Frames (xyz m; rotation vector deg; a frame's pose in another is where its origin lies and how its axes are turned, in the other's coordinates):
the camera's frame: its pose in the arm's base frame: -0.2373 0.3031 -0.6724 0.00 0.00 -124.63
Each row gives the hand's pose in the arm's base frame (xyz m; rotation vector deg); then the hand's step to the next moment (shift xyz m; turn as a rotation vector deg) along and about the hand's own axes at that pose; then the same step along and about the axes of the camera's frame.
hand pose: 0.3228 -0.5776 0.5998 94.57 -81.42 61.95
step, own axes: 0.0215 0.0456 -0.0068 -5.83 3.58 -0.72
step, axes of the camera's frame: 0.0336 -0.0314 0.0217 0.22 -4.64 -5.07
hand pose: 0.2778 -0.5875 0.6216 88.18 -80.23 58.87
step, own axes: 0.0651 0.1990 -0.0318 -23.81 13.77 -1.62
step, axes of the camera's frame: 0.1171 -0.1576 0.0793 1.34 -17.54 -21.20
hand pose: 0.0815 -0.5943 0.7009 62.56 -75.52 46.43
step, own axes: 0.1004 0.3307 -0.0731 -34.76 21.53 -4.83
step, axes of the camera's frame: 0.0212 -0.3165 0.1555 -0.03 -27.60 -30.55
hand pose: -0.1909 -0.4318 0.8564 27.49 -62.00 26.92
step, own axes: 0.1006 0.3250 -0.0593 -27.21 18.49 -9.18
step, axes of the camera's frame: -0.1933 -0.2627 0.1136 -5.35 -21.74 -25.79
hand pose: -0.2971 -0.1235 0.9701 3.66 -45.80 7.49
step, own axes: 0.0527 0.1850 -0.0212 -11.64 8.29 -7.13
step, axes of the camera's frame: -0.1710 -0.0873 0.0245 -4.14 -7.88 -13.26
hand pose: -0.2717 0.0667 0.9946 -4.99 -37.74 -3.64
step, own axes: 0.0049 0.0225 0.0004 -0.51 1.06 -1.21
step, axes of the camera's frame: -0.0215 -0.0081 0.0020 -1.02 -0.19 -1.33
